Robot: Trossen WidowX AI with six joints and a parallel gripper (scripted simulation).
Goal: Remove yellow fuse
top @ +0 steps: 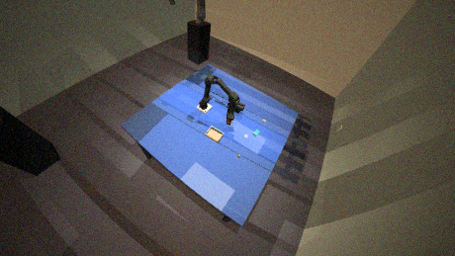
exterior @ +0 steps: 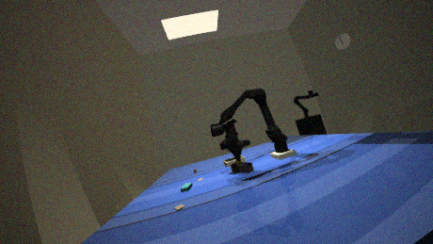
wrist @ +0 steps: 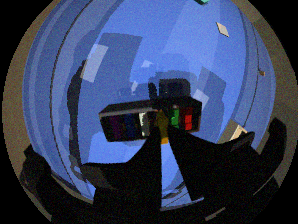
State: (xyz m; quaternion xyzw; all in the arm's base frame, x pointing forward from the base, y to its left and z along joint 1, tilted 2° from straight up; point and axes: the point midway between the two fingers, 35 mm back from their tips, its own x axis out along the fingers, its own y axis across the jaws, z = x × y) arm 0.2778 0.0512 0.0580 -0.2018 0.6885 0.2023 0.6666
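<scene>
The red fuse lies 20 mm ahead of my gripper tip, 30 mm to the right of it and 30 mm below it. Round my gripper tip: yellow fuse (10 mm below); tray (220 mm to the right, 50 mm below).
</scene>
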